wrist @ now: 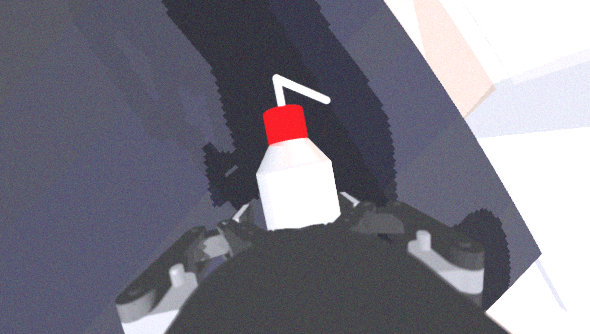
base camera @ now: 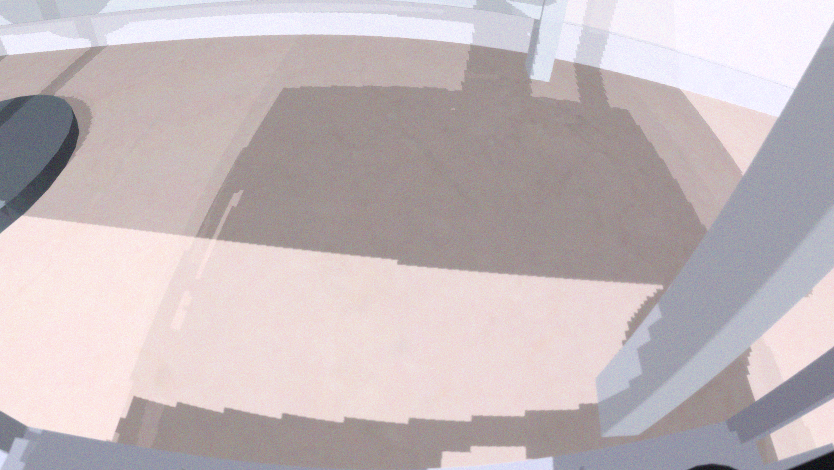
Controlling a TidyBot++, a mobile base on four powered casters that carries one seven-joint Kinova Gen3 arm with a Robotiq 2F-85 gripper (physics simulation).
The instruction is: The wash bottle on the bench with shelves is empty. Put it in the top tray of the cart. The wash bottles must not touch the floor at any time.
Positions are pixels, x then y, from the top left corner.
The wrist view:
my gripper: 296, 207
white wash bottle: 296, 182
bench with shelves: 130, 130
brown-topped counter: 527, 130
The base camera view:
bench with shelves: 760, 257
